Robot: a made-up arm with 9 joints. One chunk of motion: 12 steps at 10 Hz.
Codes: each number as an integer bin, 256 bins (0 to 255) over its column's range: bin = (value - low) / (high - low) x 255, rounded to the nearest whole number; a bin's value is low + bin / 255 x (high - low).
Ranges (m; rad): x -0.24..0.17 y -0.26..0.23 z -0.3..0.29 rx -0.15..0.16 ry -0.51..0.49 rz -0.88..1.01
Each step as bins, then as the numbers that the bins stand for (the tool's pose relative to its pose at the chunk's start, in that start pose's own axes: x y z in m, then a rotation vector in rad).
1 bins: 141 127 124 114 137 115
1 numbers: -0.0133 -0.0160 -0.0131 -0.0114 0.0273 -0.0276
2 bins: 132 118 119 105 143 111
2 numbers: -0.0278 -0.0333 -0.0247 -0.0224 0.0508 -0.0573
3 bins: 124 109 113 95 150 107
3 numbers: -0.0406 -0.0505 -0.0385 -0.0345 0.0782 -0.0869
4 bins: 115 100 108 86 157 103
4 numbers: -0.0551 -0.0678 -0.0501 -0.0455 0.1057 -0.1166
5 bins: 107 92 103 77 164 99
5 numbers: -0.0680 -0.0832 -0.0617 -0.0564 0.1331 -0.1462
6 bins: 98 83 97 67 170 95
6 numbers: -0.0824 -0.1005 -0.0756 -0.0685 0.1567 -0.1759
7 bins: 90 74 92 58 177 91
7 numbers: -0.0953 -0.1178 -0.0871 -0.0795 0.1841 -0.2055
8 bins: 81 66 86 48 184 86
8 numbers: -0.1098 -0.1332 -0.1010 -0.0916 0.2116 -0.2426
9 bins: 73 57 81 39 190 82
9 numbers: -0.1226 -0.1505 -0.1126 -0.1026 0.2351 -0.2722
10 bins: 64 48 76 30 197 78
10 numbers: -0.1371 -0.1678 -0.1242 -0.1135 0.2625 -0.3019
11 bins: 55 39 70 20 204 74
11 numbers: -0.1516 -0.1851 -0.1380 -0.1257 0.2900 -0.3315
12 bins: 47 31 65 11 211 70
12 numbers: -0.1644 -0.2004 -0.1496 -0.1366 0.3175 -0.3612
